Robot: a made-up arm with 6 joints.
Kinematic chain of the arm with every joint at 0, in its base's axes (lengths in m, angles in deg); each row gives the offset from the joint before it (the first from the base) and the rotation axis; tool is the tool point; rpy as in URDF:
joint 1: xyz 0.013 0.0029 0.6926 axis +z
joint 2: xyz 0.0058 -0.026 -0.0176 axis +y
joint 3: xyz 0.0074 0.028 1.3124 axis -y
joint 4: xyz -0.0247 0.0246 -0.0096 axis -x
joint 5: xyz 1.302 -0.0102 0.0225 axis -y
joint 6: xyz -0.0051 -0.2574 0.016 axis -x
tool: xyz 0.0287 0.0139 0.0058 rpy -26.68 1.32 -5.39
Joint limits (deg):
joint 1: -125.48..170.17
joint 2: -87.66..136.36
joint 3: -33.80..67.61
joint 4: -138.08..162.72
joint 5: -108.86..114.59
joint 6: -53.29..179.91
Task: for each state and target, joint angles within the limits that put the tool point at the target. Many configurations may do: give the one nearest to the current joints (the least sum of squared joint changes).
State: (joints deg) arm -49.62 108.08 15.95 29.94 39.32 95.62
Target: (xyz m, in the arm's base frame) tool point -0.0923 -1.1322 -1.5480
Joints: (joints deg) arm -86.23 135.01 46.72 30.93 37.89 96.60
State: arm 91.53 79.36 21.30 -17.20 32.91 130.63
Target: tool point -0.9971 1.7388 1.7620
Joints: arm 127.22 31.44 32.22 -15.42 33.37 130.38
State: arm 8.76 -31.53 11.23 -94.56 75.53 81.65
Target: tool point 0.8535 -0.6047 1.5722
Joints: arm -33.67 -9.75 -15.75 -85.52 75.60 81.91
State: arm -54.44 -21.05 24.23 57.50 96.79 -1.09
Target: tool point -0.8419 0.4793 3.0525
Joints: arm -33.15 -29.18 66.30 58.06 90.64 1.96
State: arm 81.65 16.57 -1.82 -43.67 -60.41 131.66
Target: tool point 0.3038 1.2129 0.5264
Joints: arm 83.81 34.97 -24.72 -47.80 -60.52 131.80
